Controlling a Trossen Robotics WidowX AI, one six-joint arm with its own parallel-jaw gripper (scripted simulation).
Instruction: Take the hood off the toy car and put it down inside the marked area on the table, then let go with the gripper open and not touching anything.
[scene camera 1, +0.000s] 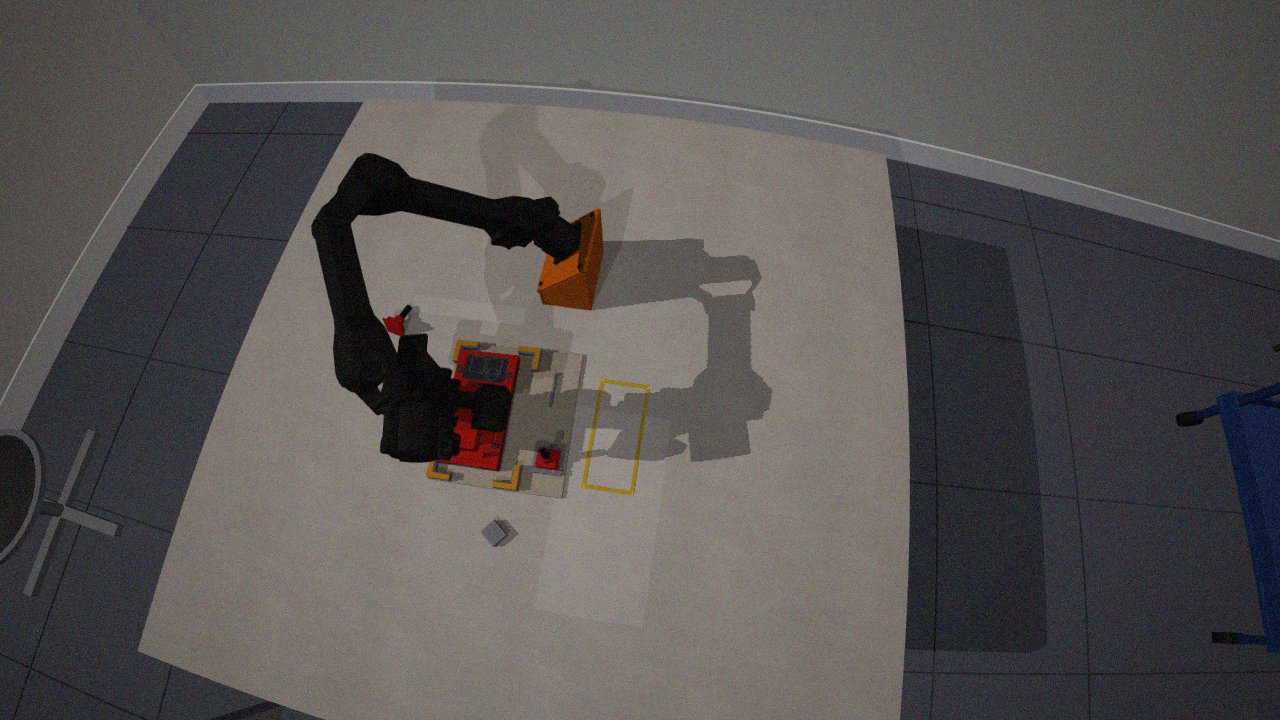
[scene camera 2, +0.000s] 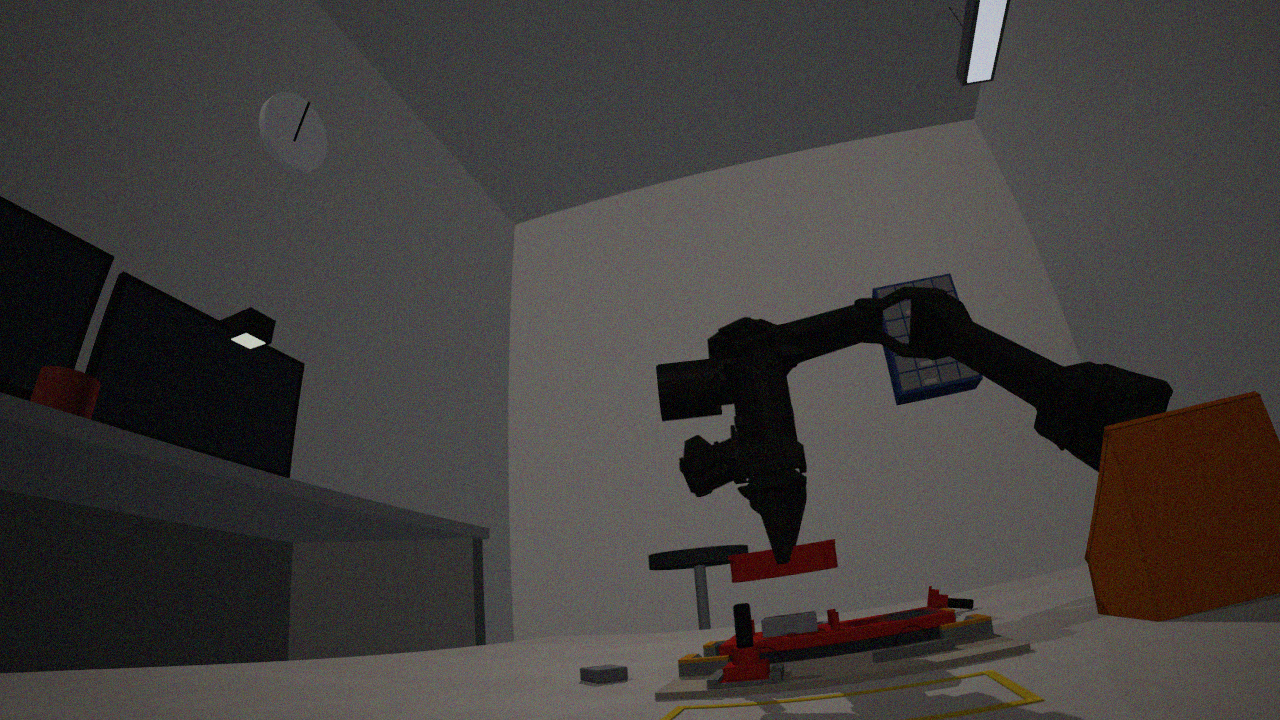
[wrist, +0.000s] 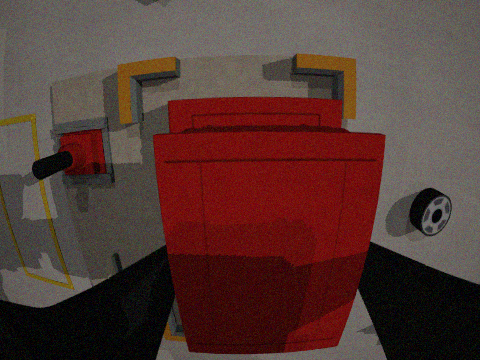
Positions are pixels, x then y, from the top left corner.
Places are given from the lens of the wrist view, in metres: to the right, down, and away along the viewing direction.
gripper (wrist: 267, 253): 0.01, 0.03, 0.10
hood (wrist: 267, 226): 0.01, 0.01, 0.07
toy car (wrist: 270, 110): 0.02, -0.04, 0.14
black wheel (wrist: 430, 211): 0.16, 0.03, 0.17
fixture plate (wrist: 117, 218): -0.10, 0.03, 0.19
The marked spots on the toy car and the black wheel are 0.16 m apart.
